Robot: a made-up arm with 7 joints. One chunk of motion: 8 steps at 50 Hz.
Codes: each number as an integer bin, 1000 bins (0 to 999) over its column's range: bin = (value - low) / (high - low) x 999, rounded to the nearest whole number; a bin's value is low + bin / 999 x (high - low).
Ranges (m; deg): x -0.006..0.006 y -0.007..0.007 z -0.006..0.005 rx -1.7..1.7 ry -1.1..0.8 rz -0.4..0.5
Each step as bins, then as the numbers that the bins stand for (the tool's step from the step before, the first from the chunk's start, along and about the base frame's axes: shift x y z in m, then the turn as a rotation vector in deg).
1 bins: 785 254 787 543 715 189
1 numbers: 0.00343 -0.00344 0.00267 0.148 0.260 -0.230
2 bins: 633 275 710 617 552 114
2 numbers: 0.00160 -0.00315 0.00182 0.400 -0.050 -0.297
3 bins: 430 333 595 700 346 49
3 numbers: -0.00083 -0.00233 0.00055 0.682 -0.442 -0.356
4 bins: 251 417 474 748 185 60
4 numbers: -0.00298 -0.00116 -0.00078 0.846 -0.748 -0.346
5 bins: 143 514 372 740 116 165
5 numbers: -0.00428 0.00020 -0.00190 0.819 -0.879 -0.251
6 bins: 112 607 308 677 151 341
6 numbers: -0.00465 0.00151 -0.00261 0.604 -0.813 -0.093
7 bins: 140 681 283 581 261 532
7 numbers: -0.00432 0.00254 -0.00288 0.277 -0.604 0.079
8 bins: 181 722 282 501 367 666
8 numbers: -0.00383 0.00312 -0.00289 0.005 -0.402 0.200
